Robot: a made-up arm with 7 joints.
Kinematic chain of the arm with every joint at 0, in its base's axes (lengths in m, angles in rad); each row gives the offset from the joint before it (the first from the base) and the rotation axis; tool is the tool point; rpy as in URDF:
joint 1: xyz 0 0 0.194 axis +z
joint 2: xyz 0 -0.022 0.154 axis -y
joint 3: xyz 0 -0.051 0.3 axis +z
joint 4: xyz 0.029 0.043 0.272 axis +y
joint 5: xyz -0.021 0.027 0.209 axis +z
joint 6: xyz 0 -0.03 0.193 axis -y
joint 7: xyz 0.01 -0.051 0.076 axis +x
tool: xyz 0 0 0 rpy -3.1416 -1.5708 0
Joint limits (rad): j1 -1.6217..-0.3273 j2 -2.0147..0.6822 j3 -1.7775..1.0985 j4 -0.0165..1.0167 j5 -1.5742..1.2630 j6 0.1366..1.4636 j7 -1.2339..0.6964
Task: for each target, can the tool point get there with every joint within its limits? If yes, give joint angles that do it. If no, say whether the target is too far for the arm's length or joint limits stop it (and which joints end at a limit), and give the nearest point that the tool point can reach.
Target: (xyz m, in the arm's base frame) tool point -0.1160 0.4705 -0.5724
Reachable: no: joint limits stop it (at a limit: joint 1, joint 2, joint 4, joint 5, joint 6) | nearest point 0.5392 -0.0357 -0.3616 | short by 0.854 m
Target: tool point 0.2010 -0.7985 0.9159
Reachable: yes | joints -0.8038 -0.7746 -1.2023 0.9017 0.1031 0.7949 -0.0632
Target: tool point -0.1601 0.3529 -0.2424
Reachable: no: joint limits stop it (at a limit: joint 1, joint 2, joint 4, joint 5, joint 6) | nearest point 0.5460 -0.0245 -0.3555 | short by 0.809 m
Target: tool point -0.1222 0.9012 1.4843
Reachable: no: too far | nearest point -0.1127 0.6424 1.1972 | short by 0.387 m
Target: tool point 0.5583 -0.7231 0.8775
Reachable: yes | joints -0.6875 -0.9005 -1.1932 0.5479 -1.1593 0.7771 0.2026
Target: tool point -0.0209 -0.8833 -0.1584
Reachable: yes | joints -1.5041 -1.7980 -0.3840 0.7957 -1.3401 0.9186 -0.6726
